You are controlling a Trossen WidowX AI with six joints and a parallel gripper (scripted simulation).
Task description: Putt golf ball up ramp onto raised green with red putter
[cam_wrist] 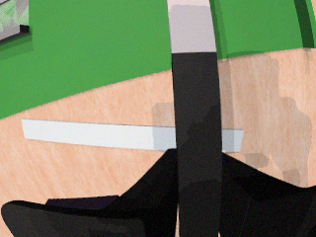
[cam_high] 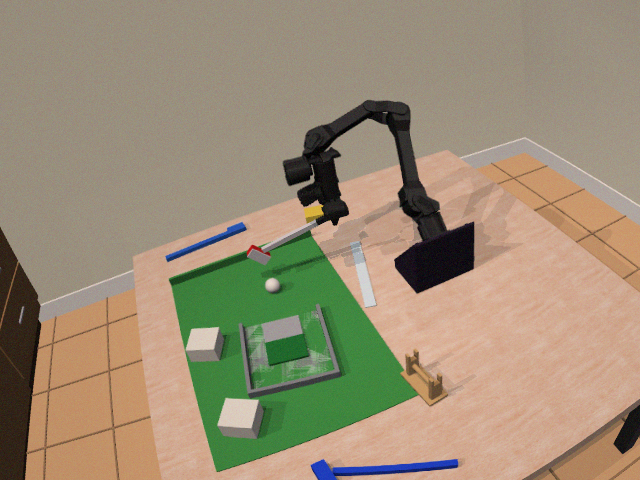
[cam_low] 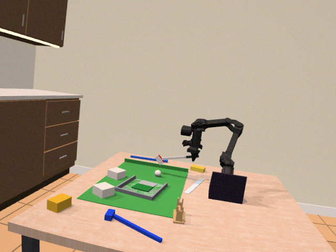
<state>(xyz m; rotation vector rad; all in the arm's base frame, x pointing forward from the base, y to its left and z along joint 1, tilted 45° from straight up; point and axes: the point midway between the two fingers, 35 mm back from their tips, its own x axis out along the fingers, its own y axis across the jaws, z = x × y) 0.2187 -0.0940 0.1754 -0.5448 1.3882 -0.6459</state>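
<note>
The white strip lies 14 cm below my gripper tip, 7 cm to the left of it and 4 cm behind it. Round my gripper tip: yellow block (27 cm to the right, 12 cm below, 2 cm behind); white golf ball (21 cm ahead, 11 cm below, 4 cm to the left); red putter (12 cm ahead, 1 cm to the right).
</note>
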